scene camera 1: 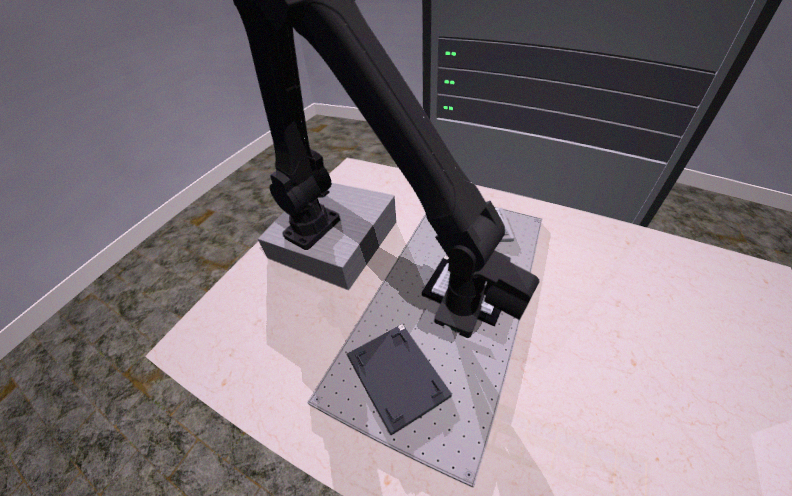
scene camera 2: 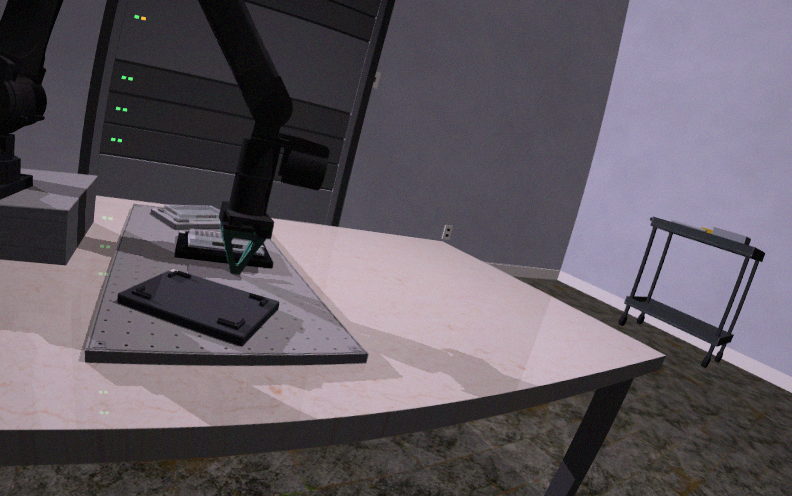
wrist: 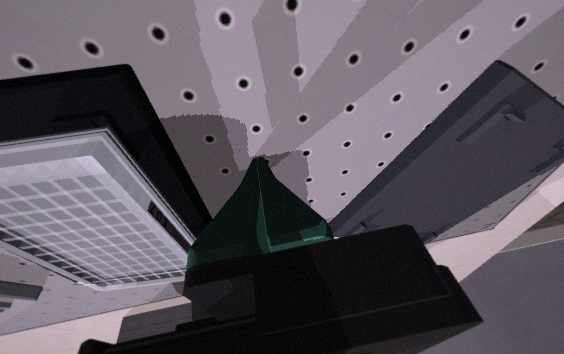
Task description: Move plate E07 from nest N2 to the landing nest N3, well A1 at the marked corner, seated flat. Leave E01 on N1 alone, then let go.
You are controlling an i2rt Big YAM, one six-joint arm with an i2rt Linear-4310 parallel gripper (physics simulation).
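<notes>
Plate E07 [scene camera 1: 440,279] [scene camera 2: 204,238] [wrist: 70,205], clear with a grid of wells, sits on the black nest N2 [scene camera 1: 428,289] [scene camera 2: 182,253] [wrist: 40,102]. My gripper [scene camera 2: 234,271] [wrist: 259,165] is shut and empty, its green fingertips together above the perforated board, between N2 and N3. In scene camera 1 the arm covers part of E07 and hides the fingers. The dark landing nest N3 [scene camera 1: 400,379] [scene camera 2: 198,304] [wrist: 440,165] is bare, with corner brackets and a small white mark [scene camera 1: 401,327] [scene camera 2: 179,272] at one corner. Plate E01 [scene camera 2: 189,211] is on the light nest N1 [scene camera 2: 156,216] at the back.
The nests stand on a perforated metal board [scene camera 1: 336,379] [scene camera 2: 146,344] [wrist: 325,20] on the pale table [scene camera 1: 613,350] [scene camera 2: 409,292]. The arm's grey base block [scene camera 1: 362,233] [scene camera 2: 35,233] stands left of the board. A server rack [scene camera 1: 429,70] is behind; a cart [scene camera 2: 678,318] stands at the far right.
</notes>
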